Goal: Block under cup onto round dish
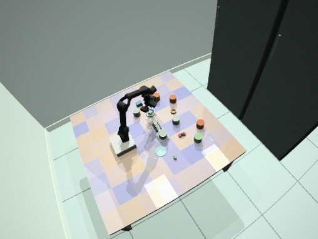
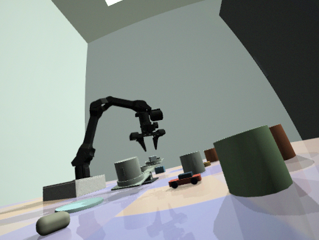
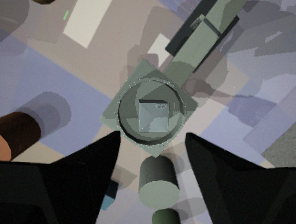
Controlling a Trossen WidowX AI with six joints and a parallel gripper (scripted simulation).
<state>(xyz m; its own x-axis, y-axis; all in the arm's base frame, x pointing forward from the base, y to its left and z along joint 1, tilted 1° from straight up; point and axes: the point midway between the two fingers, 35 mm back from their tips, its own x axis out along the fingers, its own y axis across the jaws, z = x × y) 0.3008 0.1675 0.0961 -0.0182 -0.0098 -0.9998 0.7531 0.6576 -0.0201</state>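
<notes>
Now: the pale blue round dish 370 mm to the right of my gripper tip, 130 mm below it and 50 mm behind it. Round my gripper tip: blue block: 220 mm to the left, 110 mm below, 60 mm behind; grey capsule: 480 mm to the right, 120 mm below, 40 mm ahead; toy car: 300 mm to the right, 190 mm ahead, 120 mm below.
</notes>
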